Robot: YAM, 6 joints.
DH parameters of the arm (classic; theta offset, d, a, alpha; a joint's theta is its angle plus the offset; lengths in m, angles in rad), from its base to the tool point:
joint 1: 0 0.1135 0.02 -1.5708
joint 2: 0 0 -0.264 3.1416
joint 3: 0.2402 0 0.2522 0
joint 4: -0.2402 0 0.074 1.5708
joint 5: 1.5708 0 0 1.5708
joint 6: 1.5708 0.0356 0 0
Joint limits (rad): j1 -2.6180..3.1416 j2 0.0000..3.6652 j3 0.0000..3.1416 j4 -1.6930..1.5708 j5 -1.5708..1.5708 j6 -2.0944..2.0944
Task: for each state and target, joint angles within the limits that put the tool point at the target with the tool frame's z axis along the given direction. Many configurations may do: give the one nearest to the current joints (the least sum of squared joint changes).
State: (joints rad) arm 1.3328 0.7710 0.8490 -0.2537 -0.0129 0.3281
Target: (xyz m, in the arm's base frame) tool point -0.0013 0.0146 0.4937 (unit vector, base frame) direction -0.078 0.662 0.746
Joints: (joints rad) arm 1.7340 0.4143 1.0405 0.2159 0.0306 0.3281
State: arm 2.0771 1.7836 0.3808 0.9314 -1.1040 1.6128
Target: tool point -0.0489 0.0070 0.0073 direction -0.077 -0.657 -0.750
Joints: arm 2.5594 2.0471 0.0019 0.0975 -0.6324 1.6128
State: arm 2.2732 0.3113 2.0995 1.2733 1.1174 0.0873
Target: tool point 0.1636 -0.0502 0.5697 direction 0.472 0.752 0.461
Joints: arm 2.6587 0.4784 1.5707 0.6268 1.0861 0.0873
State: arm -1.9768 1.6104 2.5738 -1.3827 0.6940 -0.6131
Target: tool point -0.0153 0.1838 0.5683 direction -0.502 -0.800 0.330
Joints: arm -1.5829 0.8273 2.6631 -1.4472 0.5145 -0.6131
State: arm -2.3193 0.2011 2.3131 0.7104 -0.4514 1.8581
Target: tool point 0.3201 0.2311 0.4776 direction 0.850 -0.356 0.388
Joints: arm -2.4423 0.2443 1.9319 0.7098 -0.9608 1.8581
